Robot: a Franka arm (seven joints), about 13 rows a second.
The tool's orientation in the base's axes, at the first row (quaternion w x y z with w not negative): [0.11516 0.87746 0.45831 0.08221]
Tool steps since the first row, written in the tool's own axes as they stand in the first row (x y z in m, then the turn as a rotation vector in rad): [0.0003 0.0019 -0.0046 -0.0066 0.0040 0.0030]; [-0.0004 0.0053 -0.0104 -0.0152 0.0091 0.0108]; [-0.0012 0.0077 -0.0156 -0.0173 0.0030 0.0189]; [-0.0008 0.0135 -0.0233 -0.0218 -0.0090 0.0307]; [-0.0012 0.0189 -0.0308 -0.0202 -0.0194 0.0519]
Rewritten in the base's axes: [0.0005 -0.0002 0.0050 0.0002 -0.0080 -0.0020]; [0.0013 -0.0019 0.0114 0.0012 -0.0189 -0.0084]; [0.0015 -0.0033 0.0171 -0.0027 -0.0183 -0.0180]; [0.0043 -0.0052 0.0261 -0.0117 -0.0169 -0.0328]; [0.0065 -0.0075 0.0348 -0.0137 -0.0125 -0.0560]
